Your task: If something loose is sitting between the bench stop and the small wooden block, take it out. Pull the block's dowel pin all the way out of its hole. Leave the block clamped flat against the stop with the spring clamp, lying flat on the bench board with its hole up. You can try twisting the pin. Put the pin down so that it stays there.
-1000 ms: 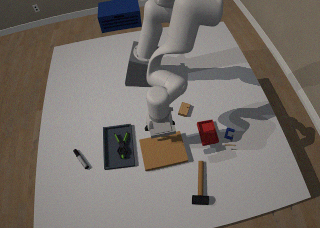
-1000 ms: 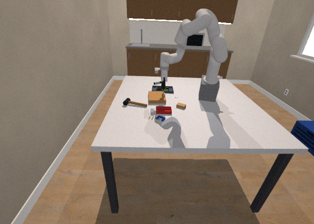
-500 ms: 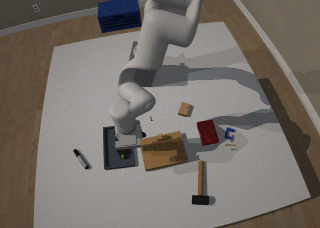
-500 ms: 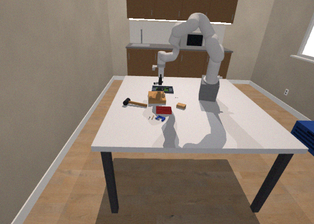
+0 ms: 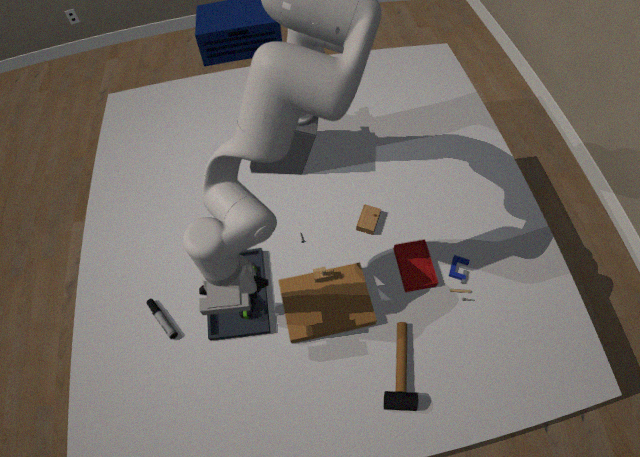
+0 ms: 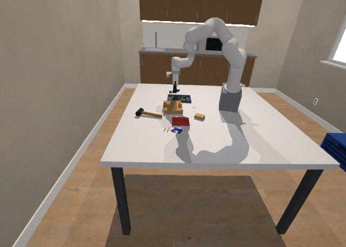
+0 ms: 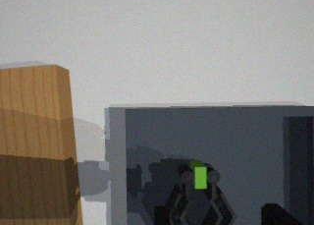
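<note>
The grey tray is 5 cm behind my hand, 2 cm to the right of it and 9 cm below it. Round my hand: red box: 1 cm behind, 42 cm to the left, 9 cm below; then small wooden block: 3 cm behind, 20 cm to the left, 6 cm below; then dowel pin: 3 cm behind, 20 cm to the left, 4 cm below.
</note>
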